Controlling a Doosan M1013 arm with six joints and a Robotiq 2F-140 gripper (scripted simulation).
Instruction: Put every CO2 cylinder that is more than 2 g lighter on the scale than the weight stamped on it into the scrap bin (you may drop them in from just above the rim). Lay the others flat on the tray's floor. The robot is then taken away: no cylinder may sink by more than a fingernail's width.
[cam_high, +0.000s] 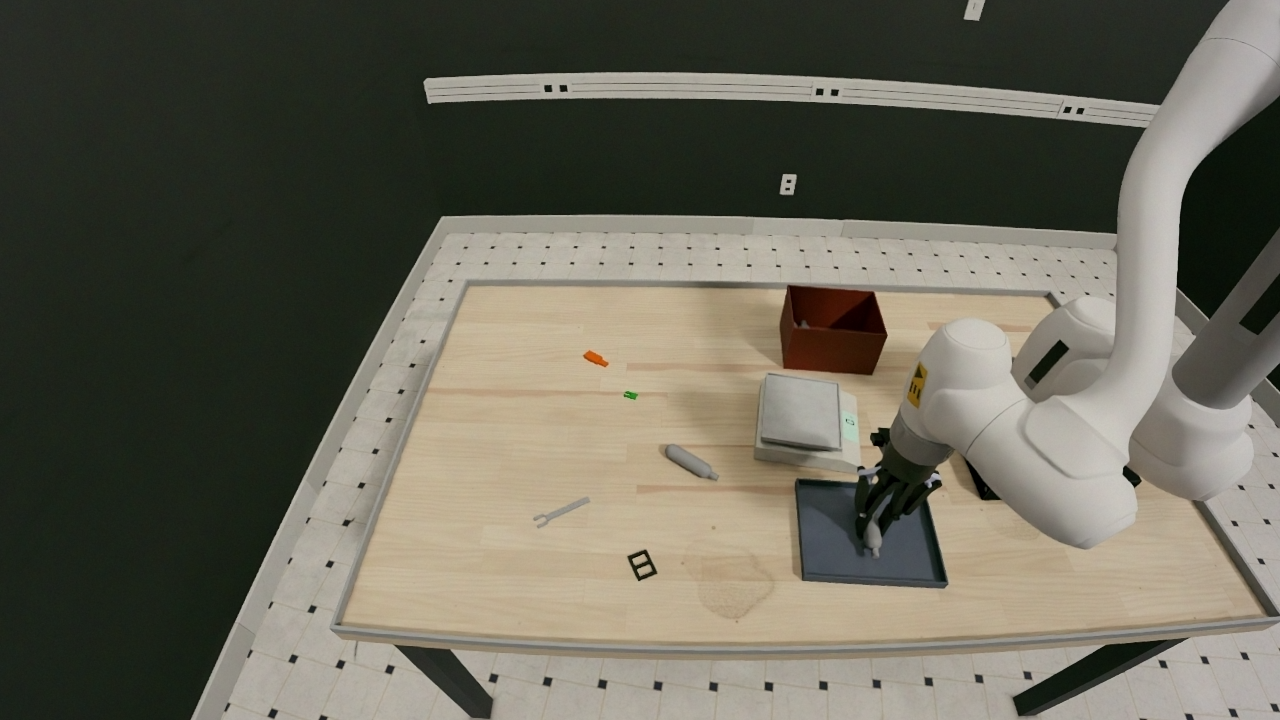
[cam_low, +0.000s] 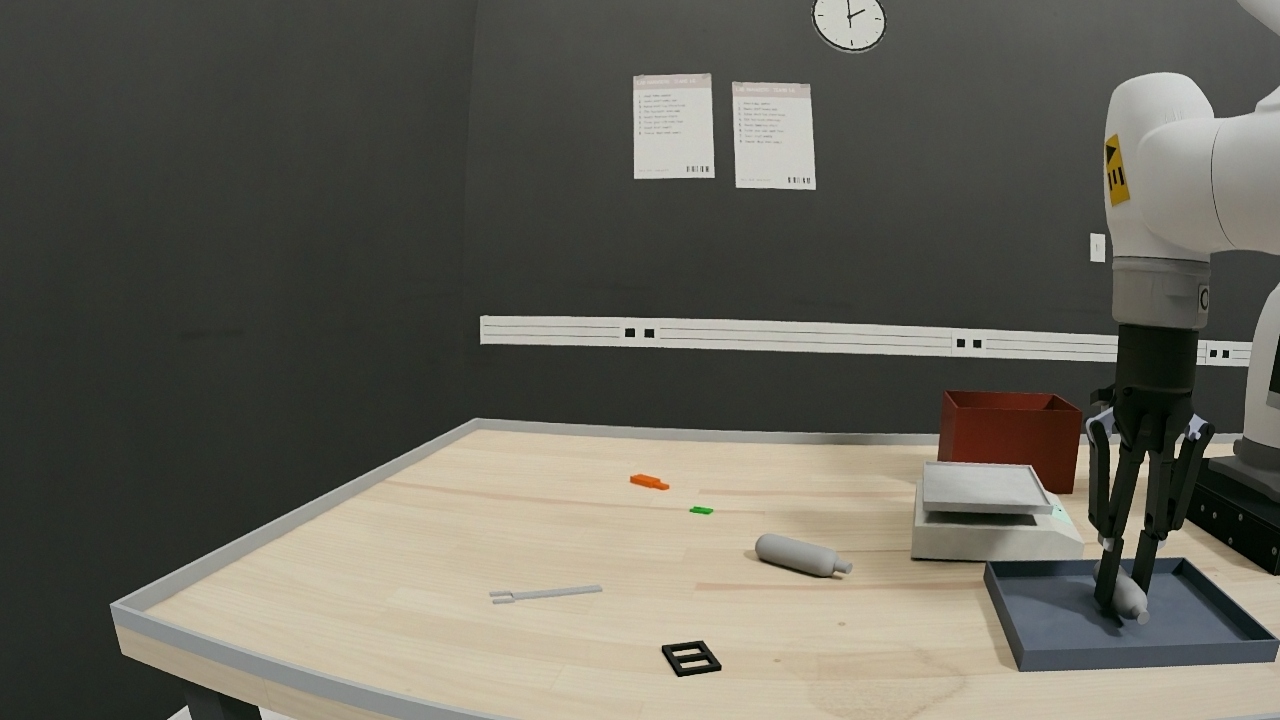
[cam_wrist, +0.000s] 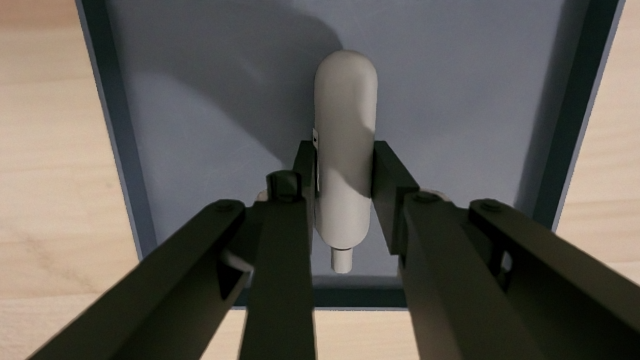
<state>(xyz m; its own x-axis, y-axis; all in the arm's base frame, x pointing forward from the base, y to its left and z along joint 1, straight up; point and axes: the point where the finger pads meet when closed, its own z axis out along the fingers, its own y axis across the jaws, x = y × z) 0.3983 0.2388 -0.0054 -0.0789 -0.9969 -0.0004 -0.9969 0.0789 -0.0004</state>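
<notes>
Now: the dark grey tray 4 cm below my hand. From my hand the other things lie so: black buckle (39 cm ahead, 6 cm to the left, 4 cm below); then white scale (23 cm to the right, 8 cm ahead, 1 cm below); then grey scale platform (23 cm to the right, 9 cm ahead, 1 cm above).
</notes>
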